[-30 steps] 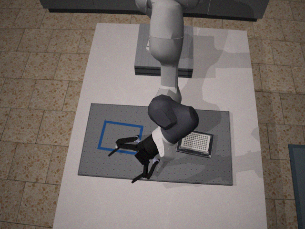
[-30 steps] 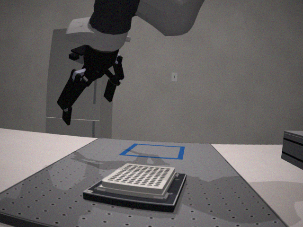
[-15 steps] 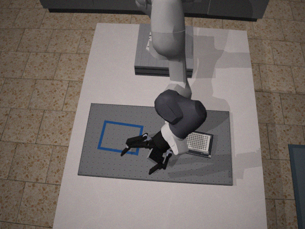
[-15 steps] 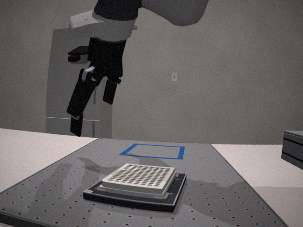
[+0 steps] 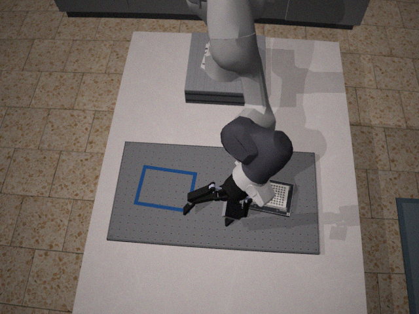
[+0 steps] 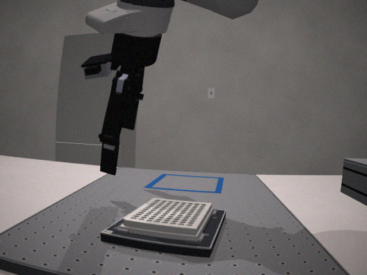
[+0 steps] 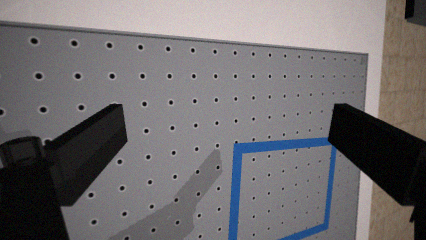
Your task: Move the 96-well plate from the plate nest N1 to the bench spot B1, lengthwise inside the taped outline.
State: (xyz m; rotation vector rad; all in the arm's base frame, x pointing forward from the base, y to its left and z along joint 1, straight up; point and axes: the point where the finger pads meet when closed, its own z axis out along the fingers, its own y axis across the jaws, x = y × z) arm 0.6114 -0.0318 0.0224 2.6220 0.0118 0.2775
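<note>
The white 96-well plate is 200 mm to the left of my hand, 110 mm behind it and 70 mm below it. Round my hand: black plate nest (200 mm to the left, 110 mm behind, 80 mm below).
</note>
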